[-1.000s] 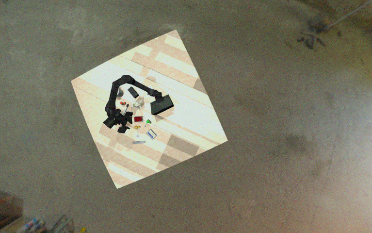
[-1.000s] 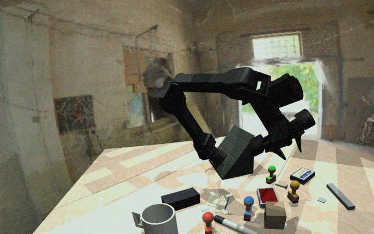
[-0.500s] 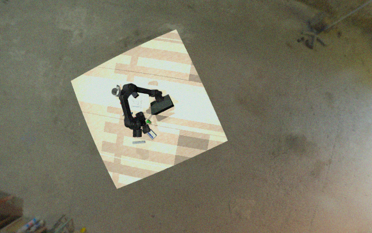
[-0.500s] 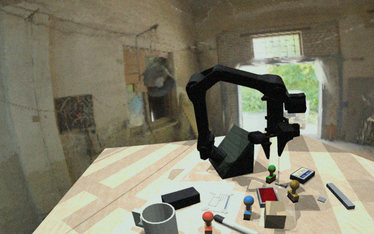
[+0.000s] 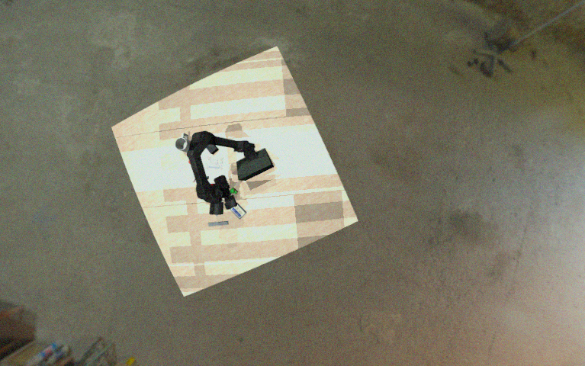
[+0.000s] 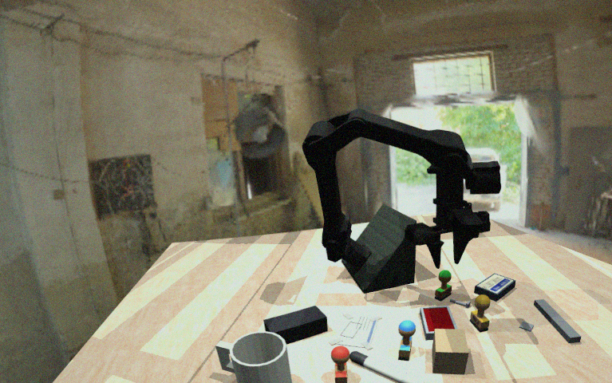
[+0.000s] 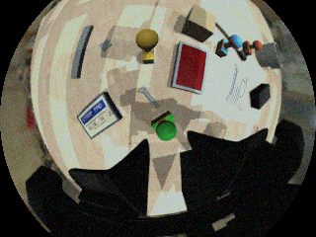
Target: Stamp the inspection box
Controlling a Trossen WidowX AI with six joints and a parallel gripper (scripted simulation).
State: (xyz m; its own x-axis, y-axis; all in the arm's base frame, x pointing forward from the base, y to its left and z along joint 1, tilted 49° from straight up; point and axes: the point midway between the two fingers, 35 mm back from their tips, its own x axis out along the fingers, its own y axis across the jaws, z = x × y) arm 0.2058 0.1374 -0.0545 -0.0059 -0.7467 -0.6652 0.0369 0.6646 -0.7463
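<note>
Right now the green-knobbed stamp is 60 mm below my gripper tip. Round my gripper tip: red ink pad (90 mm ahead, 70 mm to the right, 70 mm below); then yellow-knobbed stamp (130 mm ahead, 60 mm below); then blue-knobbed stamp (160 mm to the right, 140 mm ahead, 60 mm below).
</note>
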